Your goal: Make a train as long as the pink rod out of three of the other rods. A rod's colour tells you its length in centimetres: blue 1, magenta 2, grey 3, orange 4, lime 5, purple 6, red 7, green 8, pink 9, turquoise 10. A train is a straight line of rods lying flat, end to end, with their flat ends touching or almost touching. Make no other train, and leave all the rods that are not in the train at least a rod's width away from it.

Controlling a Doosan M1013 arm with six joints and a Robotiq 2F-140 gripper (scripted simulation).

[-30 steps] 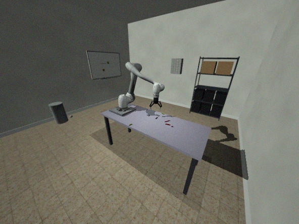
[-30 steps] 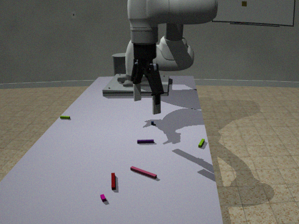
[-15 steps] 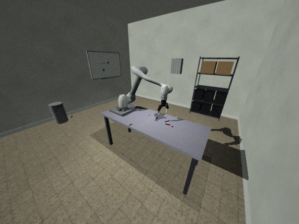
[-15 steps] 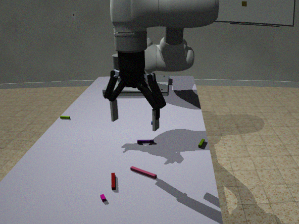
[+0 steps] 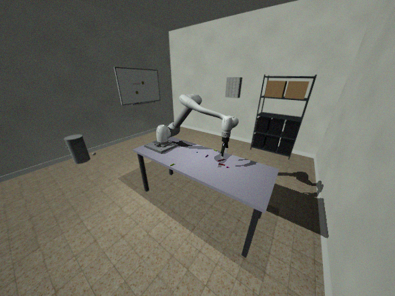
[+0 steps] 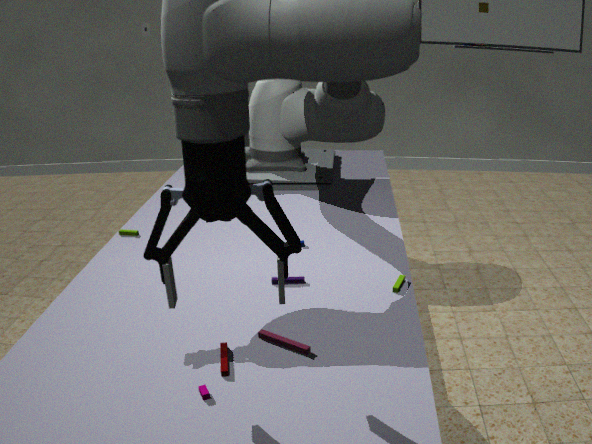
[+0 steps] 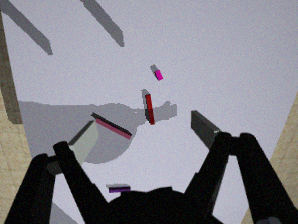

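Now: hand 6 cm short of the magenta rod, 4 cm to the left of it and 12 cm above it. Round my hand: red rod: 1 cm behind, 2 cm to the right, 12 cm below; purple rod: 24 cm behind, 8 cm to the left, 12 cm below; pink rod: 5 cm behind, 7 cm to the left, 12 cm below.
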